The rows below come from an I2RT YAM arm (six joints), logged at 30 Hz.
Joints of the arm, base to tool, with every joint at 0 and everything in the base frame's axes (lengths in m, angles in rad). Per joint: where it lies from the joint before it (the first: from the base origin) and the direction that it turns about. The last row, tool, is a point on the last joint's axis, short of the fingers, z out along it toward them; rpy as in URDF.
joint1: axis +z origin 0 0 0.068
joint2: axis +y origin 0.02 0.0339 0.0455
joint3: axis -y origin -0.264 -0.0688 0
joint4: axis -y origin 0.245 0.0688 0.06
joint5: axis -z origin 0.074 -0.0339 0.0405
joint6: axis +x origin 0.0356 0 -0.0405
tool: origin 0 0 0 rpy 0 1.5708 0
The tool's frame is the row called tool.
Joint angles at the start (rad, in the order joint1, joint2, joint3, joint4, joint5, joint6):
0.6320 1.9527 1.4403 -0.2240 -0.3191 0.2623
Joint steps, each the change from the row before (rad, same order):
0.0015 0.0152 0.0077 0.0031 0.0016 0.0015
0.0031 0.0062 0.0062 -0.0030 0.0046 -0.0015
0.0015 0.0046 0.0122 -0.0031 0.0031 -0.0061
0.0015 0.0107 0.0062 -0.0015 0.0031 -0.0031
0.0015 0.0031 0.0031 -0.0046 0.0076 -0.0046
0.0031 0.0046 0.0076 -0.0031 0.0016 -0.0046
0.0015 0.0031 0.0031 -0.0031 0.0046 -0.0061
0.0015 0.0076 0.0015 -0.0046 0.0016 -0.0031
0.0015 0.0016 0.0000 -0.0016 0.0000 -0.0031
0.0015 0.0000 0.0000 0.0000 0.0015 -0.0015
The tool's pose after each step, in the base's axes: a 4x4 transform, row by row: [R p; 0 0 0 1], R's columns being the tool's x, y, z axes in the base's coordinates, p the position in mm. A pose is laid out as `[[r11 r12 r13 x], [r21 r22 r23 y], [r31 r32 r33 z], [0 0 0 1]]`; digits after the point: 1 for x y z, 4 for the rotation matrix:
[[-0.7202 -0.5803 0.3802 351.3], [-0.2216 0.7117 0.6666 271.9], [-0.6575 0.3958 -0.6411 214.5], [0 0 0 1]]
[[-0.7197 -0.5810 0.3800 351.7], [-0.2253 0.7132 0.6637 273.6], [-0.6567 0.3921 -0.6442 213.6], [0 0 0 1]]
[[-0.7131 -0.5867 0.3837 352.9], [-0.2284 0.7119 0.6641 275.2], [-0.6628 0.3860 -0.6417 215.3], [0 0 0 1]]
[[-0.7139 -0.5870 0.3819 354.1], [-0.2335 0.7137 0.6604 276.8], [-0.6602 0.3823 -0.6465 212.6], [0 0 0 1]]
[[-0.7125 -0.5871 0.3842 354.2], [-0.2385 0.7176 0.6544 277.4], [-0.6599 0.3746 -0.6513 211.9], [0 0 0 1]]
[[-0.7090 -0.5920 0.3833 354.4], [-0.2437 0.7157 0.6545 279.2], [-0.6618 0.3706 -0.6517 212.1], [0 0 0 1]]
[[-0.7062 -0.5948 0.3841 354.5], [-0.2497 0.7169 0.6509 280.0], [-0.6625 0.3638 -0.6548 211.5], [0 0 0 1]]
[[-0.7095 -0.5943 0.3787 354.6], [-0.2570 0.7186 0.6462 280.8], [-0.6562 0.3612 -0.6625 208.3], [0 0 0 1]]
[[-0.7089 -0.5967 0.3761 354.2], [-0.2615 0.7176 0.6455 281.4], [-0.6550 0.3593 -0.6647 207.5], [0 0 0 1]]
[[-0.7075 -0.5983 0.3762 353.8], [-0.2635 0.7172 0.6451 281.9], [-0.6558 0.3573 -0.6650 207.5], [0 0 0 1]]

